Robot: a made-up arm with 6 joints. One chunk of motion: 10 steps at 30 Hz.
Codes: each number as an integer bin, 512 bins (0 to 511) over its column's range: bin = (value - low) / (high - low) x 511, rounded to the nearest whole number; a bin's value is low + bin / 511 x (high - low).
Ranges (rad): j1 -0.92..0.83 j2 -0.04..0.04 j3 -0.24..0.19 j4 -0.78..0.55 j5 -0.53..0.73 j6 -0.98..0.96
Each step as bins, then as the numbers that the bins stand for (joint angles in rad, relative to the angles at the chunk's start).
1 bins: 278 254 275 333 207 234
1 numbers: 0.0321 -0.0002 -0.0086 0.0867 -0.0196 -0.0916
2 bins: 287 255 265 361 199 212
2 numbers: 0.0629 -0.0001 -0.0170 0.1596 -0.0393 -0.1751
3 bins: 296 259 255 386 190 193
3 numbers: 0.0937 0.0005 -0.0254 0.2247 -0.0615 -0.2473
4 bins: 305 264 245 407 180 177
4 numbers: 0.1245 0.0013 -0.0338 0.2793 -0.0862 -0.3080
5 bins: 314 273 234 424 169 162
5 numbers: 0.1553 0.0027 -0.0431 0.3236 -0.1133 -0.3650
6 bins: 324 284 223 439 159 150
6 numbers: 0.1896 0.0045 -0.0523 0.3626 -0.1379 -0.4105
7 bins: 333 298 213 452 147 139
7 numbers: 0.2204 0.0067 -0.0608 0.3964 -0.1675 -0.4523
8 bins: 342 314 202 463 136 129
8 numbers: 0.2512 0.0092 -0.0700 0.4251 -0.1947 -0.4903
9 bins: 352 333 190 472 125 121
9 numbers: 0.2855 0.0121 -0.0801 0.4485 -0.2218 -0.5206
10 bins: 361 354 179 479 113 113
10 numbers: 0.3163 0.0154 -0.0894 0.4667 -0.2514 -0.5510
